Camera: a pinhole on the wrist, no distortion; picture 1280 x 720 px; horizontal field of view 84.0 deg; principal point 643.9 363.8 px. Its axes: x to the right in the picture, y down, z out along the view. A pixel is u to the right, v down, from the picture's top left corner.
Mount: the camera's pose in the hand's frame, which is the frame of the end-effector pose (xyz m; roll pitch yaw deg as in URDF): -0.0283 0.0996 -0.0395 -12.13 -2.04 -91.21
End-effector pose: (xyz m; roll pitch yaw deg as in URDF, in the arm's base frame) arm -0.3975 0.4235 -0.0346 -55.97 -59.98 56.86
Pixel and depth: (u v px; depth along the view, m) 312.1 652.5 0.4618
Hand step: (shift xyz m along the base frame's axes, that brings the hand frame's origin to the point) -0.3041 0.4184 0.1903
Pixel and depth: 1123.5 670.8 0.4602
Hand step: -0.2783 -0.0580 0.4121
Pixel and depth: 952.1 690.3 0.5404
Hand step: -0.3284 0.0430 0.4563
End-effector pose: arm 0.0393 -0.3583 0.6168 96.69 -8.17 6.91
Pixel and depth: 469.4 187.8 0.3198
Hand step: -0.0210 -0.3118 0.1485
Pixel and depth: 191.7 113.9 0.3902
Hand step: -0.0702 -0.4130 0.3048
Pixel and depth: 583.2 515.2 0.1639
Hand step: 0.0405 -0.1218 0.1084
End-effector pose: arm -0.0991 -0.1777 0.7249 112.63 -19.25 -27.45
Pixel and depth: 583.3 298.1 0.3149
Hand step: -0.1382 -0.2718 0.0233
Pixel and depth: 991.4 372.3 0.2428
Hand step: -0.0383 -0.1844 -0.0757
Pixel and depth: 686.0 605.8 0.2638
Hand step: -0.0064 -0.2434 0.0432
